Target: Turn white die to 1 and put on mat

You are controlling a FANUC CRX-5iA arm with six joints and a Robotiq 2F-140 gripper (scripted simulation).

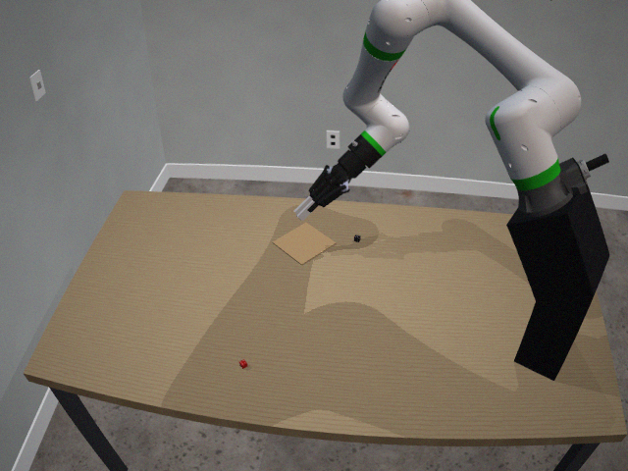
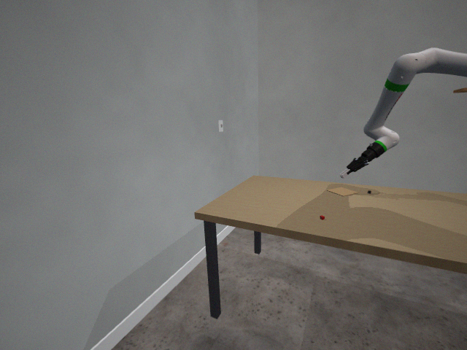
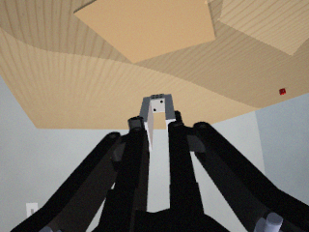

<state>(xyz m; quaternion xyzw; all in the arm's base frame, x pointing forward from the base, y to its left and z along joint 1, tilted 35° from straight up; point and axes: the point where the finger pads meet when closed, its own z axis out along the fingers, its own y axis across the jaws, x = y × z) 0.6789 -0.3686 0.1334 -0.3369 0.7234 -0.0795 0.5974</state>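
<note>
The tan mat is 13 cm below my hand, 1 cm to the left of it and 1 cm ahead of it. The rest, counted from my hand: black die 15 cm behind, 12 cm below; white die 2 cm below, 2 cm ahead, 1 cm to the left; red die 50 cm to the left, 14 cm ahead, 12 cm below.
</note>
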